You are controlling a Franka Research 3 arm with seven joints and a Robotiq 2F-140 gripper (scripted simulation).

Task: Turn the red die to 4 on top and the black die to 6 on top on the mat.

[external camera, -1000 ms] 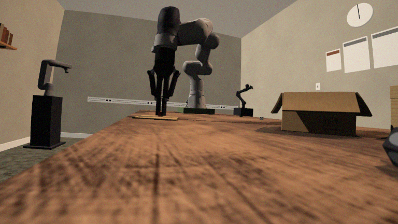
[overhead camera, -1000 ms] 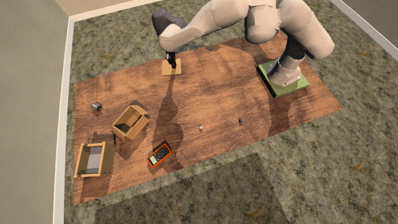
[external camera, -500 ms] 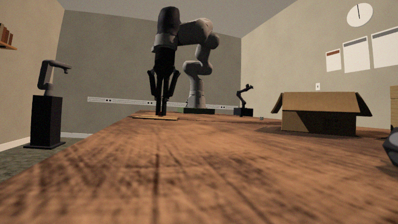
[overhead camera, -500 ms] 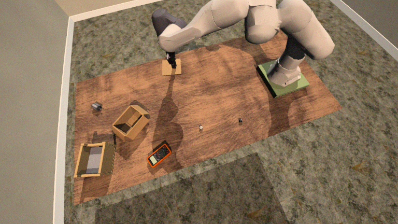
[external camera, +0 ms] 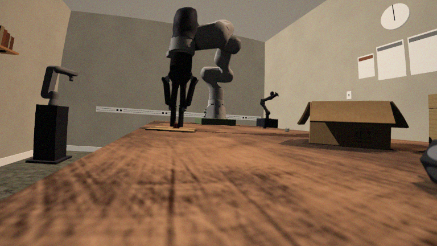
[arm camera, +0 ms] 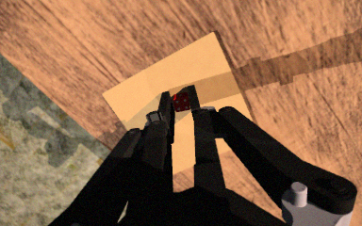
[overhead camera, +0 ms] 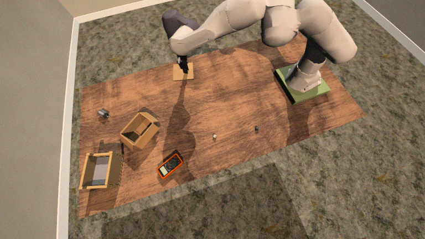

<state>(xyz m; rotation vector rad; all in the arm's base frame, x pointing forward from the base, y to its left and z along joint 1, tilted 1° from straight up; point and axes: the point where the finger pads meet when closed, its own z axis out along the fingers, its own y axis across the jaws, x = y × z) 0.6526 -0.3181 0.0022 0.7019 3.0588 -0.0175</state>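
The red die is 3 cm below my hand. Also, from my hand: cardboard box (34 cm to the left, 34 cm ahead); then tan mat (4 cm below, 2 cm ahead, 1 cm to the right); then white die (49 cm to the left, 5 cm behind, 3 cm below).
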